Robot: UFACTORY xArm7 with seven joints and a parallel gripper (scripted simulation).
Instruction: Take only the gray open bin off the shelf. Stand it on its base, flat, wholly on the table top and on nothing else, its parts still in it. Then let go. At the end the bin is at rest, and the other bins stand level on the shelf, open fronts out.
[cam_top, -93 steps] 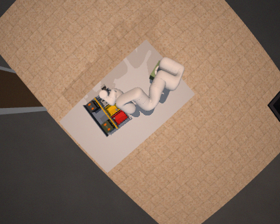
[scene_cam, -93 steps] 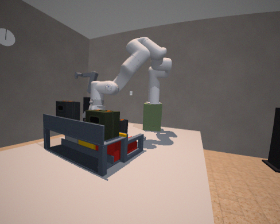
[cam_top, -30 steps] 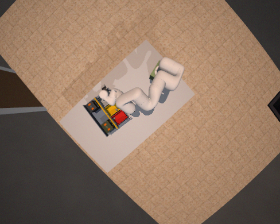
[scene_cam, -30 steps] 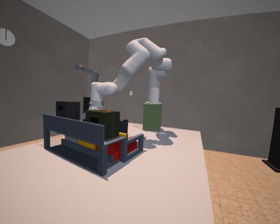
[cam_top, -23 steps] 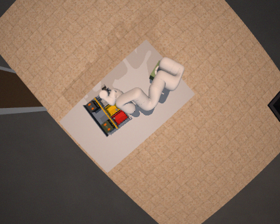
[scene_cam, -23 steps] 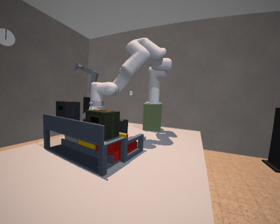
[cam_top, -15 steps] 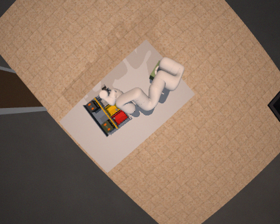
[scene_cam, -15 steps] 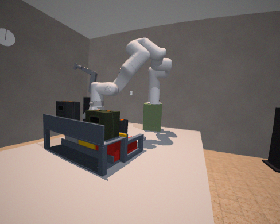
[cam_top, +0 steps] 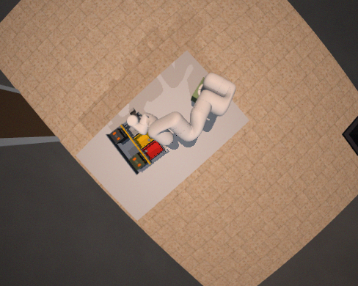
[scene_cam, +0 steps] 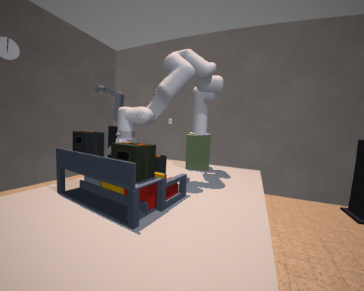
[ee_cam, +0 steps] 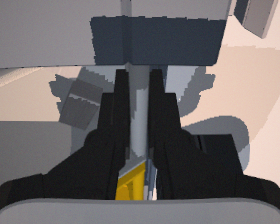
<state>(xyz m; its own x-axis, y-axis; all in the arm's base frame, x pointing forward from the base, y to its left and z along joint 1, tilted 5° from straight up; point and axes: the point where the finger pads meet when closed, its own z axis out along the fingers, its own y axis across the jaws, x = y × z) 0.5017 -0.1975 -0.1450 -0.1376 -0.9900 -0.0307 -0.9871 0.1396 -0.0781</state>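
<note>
Right now the gray open bin is 80 mm ahead of my hand and 10 mm to the right of it. Also, from my hand: red bin: 110 mm ahead, 210 mm to the left; then yellow bin: 100 mm ahead, 100 mm to the left.
</note>
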